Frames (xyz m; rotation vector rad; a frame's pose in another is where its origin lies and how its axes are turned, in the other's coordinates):
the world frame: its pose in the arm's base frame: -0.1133 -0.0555 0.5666 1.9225 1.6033 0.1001
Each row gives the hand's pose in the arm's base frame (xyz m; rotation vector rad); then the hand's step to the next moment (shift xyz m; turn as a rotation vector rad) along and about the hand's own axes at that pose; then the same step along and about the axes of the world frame.
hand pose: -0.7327 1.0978 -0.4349 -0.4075 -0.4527 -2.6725
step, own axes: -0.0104 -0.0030 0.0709 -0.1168 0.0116 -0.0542
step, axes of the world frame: 0.0157 0.0478 -0.0511 0.0609 0.0389 0.1072
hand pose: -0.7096 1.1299 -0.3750 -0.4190 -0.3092 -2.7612
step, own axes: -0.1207 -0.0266 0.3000 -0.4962 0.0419 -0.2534
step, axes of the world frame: 0.0926 0.2603 -0.1701 0.2647 0.1465 0.4698
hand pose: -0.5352 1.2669 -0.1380 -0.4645 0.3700 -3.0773
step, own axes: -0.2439 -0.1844 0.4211 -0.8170 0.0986 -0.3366
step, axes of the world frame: 0.0594 0.4877 -0.1715 0.3765 0.2980 0.7483
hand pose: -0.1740 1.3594 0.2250 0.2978 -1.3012 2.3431
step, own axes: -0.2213 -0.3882 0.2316 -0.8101 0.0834 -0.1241
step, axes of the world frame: -0.0810 0.4920 -0.0688 0.1787 0.3695 0.7142
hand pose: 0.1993 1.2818 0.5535 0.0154 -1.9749 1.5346
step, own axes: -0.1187 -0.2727 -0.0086 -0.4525 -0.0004 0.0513
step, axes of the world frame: -0.1185 0.2728 -0.0072 -0.0285 0.1942 0.4109
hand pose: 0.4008 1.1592 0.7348 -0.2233 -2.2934 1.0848
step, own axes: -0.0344 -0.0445 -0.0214 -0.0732 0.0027 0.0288
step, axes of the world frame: -0.0237 0.0548 0.0077 -0.0142 0.0157 0.0758
